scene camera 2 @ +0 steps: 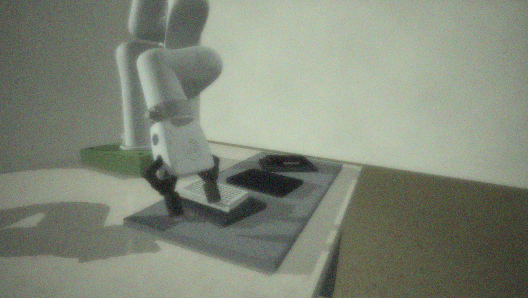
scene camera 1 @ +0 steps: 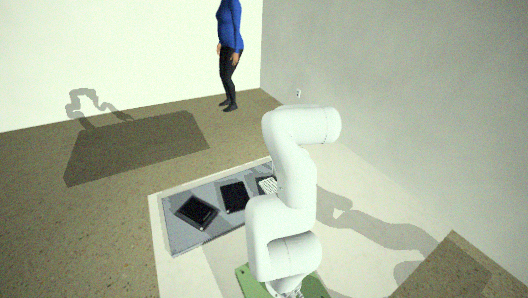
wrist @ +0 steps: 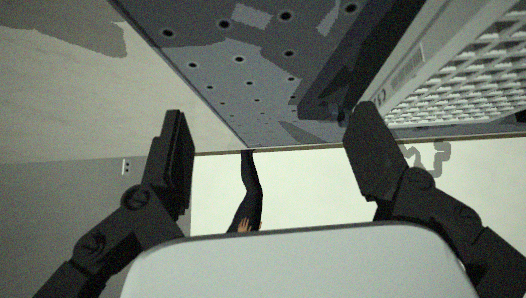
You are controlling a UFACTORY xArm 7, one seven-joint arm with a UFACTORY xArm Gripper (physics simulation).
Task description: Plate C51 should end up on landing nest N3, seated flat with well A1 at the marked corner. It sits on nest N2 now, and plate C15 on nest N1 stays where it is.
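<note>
The white plate C51 (scene camera 1: 268, 185) (scene camera 2: 234, 196) (wrist: 460, 95) sits on a dark nest (scene camera 2: 227, 218) (wrist: 312, 107); the finger partly covers its label in the wrist view. My gripper (scene camera 2: 193, 199) (wrist: 270, 124) is open and empty at one side of this plate. One finger overlaps the plate in scene camera 2, and the other is out beside the nest, low over the grey board. A flat black nest or plate (scene camera 1: 234, 196) (scene camera 2: 265, 182) lies in the middle. A dark nest (scene camera 1: 197, 212) (scene camera 2: 287, 162) with a raised black part is at the far end. Labels N1, N3 and C15 are not readable.
The grey perforated board (scene camera 1: 176, 242) (scene camera 2: 270, 250) (wrist: 240, 75) lies on the pale table (scene camera 2: 60, 272). The arm stands on a green base (scene camera 1: 245, 280) (scene camera 2: 117, 162) and hides part of the board in scene camera 1. A person (scene camera 1: 230, 40) (wrist: 252, 192) stands beyond the table.
</note>
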